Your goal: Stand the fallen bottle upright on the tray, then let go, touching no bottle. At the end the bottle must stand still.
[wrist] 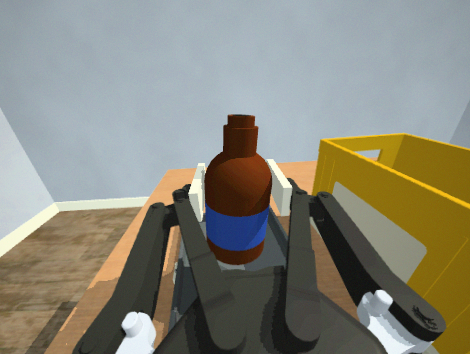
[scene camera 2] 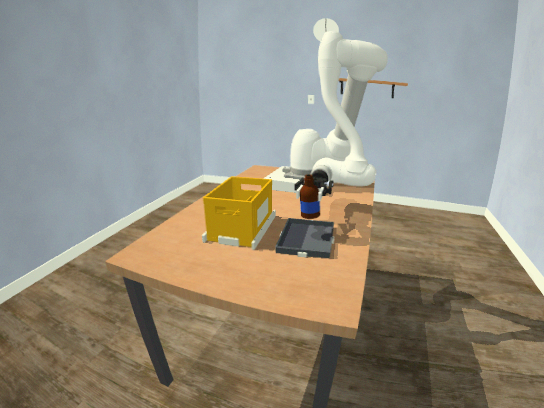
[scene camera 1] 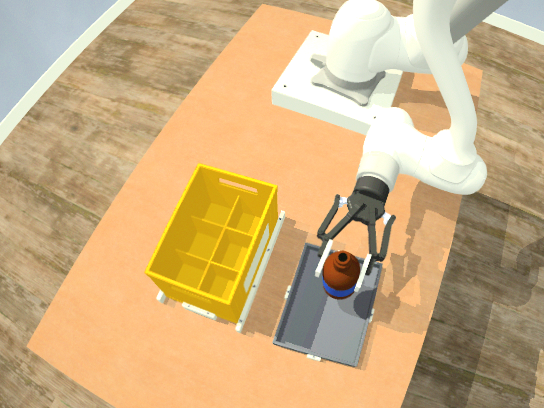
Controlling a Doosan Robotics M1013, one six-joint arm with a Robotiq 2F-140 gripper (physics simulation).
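Pixels of known places: gripper, fingertip midpoint: (wrist: 236, 172) (scene camera 2: 308, 196) (scene camera 1: 337, 281); arm's base at its link origin: (scene camera 2: 303, 176) (scene camera 1: 349, 78).
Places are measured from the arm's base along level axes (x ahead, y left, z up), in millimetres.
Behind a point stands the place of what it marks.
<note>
A brown bottle (scene camera 1: 341, 272) {y 251, x 621, z 160 mm} (scene camera 2: 310, 198) {y 263, x 636, z 118 mm} (wrist: 238, 187) {y 245, x 568, z 136 mm} with a blue band is held upright, neck up, above the far part of the grey tray (scene camera 1: 341, 333) {y 311, x 674, z -47 mm} (scene camera 2: 305, 252) {y 294, x 752, z -34 mm}. In the scene camera 2 view its base hangs above the tray's floor. My gripper (scene camera 1: 344, 266) (wrist: 236, 172) {y 251, x 628, z 123 mm} is shut on the bottle, with a white finger pad on either side of its body. The gripper lies nearly level. In the scene camera 2 view the bottle partly hides the fingers.
A yellow crate (scene camera 1: 260, 235) {y 63, x 604, z 84 mm} (scene camera 2: 228, 220) {y 11, x 787, z 44 mm} (wrist: 400, 190) {y 66, x 608, z 108 mm} with compartments stands beside the tray, between white rails (scene camera 1: 261, 272) {y 84, x 644, z -23 mm} on the wooden table (scene camera 1: 150, 165) {y -354, x 531, z -52 mm} (scene camera 2: 240, 280) {y 166, x 968, z -52 mm}. Its compartments look empty. Small white blocks touch the tray's sides. The white arm base (scene camera 1: 320, 107) {y -20, x 156, z 0 mm} stands at the table's far end.
</note>
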